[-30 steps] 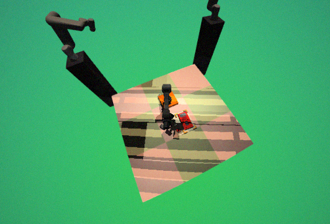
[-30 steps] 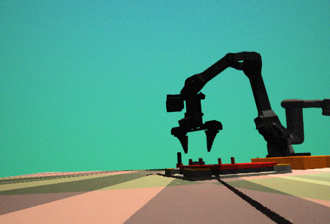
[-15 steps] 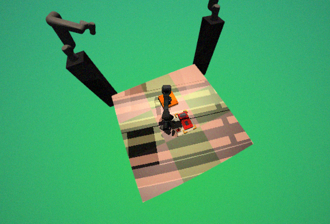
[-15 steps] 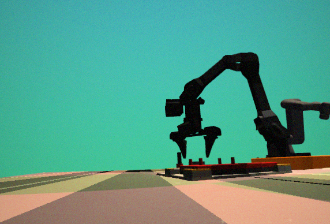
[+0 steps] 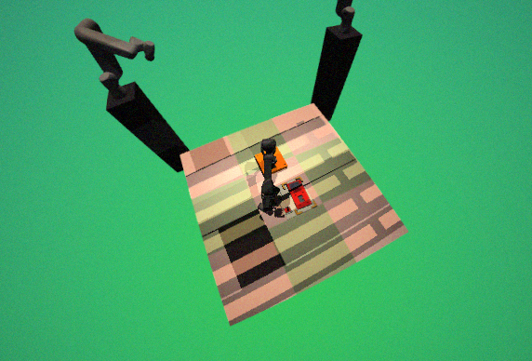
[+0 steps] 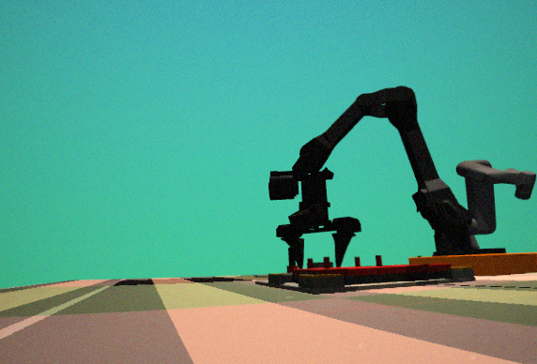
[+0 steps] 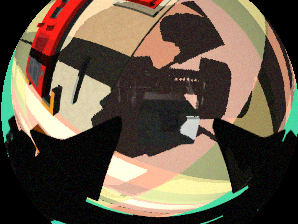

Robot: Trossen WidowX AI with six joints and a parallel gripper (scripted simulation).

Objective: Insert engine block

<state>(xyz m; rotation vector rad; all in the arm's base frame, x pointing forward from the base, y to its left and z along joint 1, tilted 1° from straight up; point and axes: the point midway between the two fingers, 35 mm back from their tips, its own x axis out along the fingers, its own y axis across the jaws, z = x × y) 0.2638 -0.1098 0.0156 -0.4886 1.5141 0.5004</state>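
The engine block lies right at my gripper tip.
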